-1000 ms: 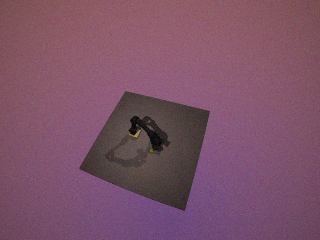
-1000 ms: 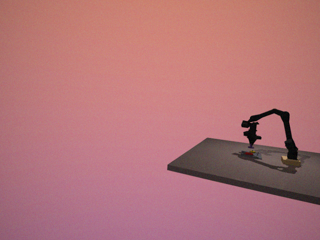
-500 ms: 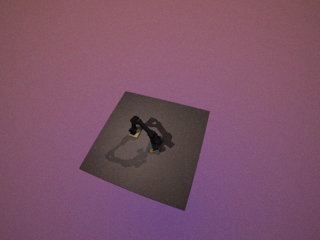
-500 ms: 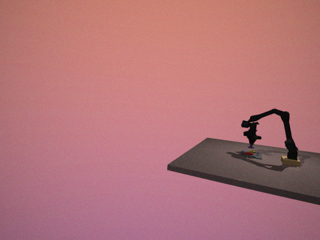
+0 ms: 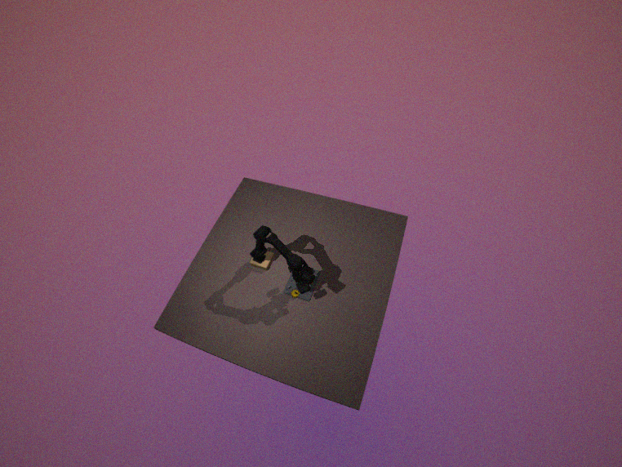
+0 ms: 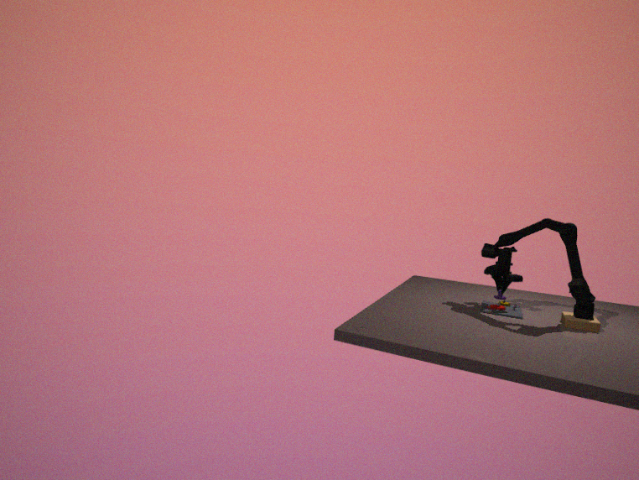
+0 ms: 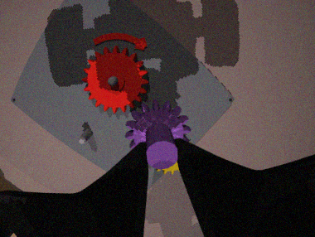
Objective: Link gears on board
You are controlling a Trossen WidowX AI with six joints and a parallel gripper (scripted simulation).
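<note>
The yellow gear lies 20 mm behind my gripper tip, 50 mm to the right of it and 60 mm below it. Round my gripper tip: purple gear: 10 mm below; then red arrow: 30 mm ahead, 80 mm to the left, 60 mm below; then red gear: 60 mm to the left, 60 mm below.
</note>
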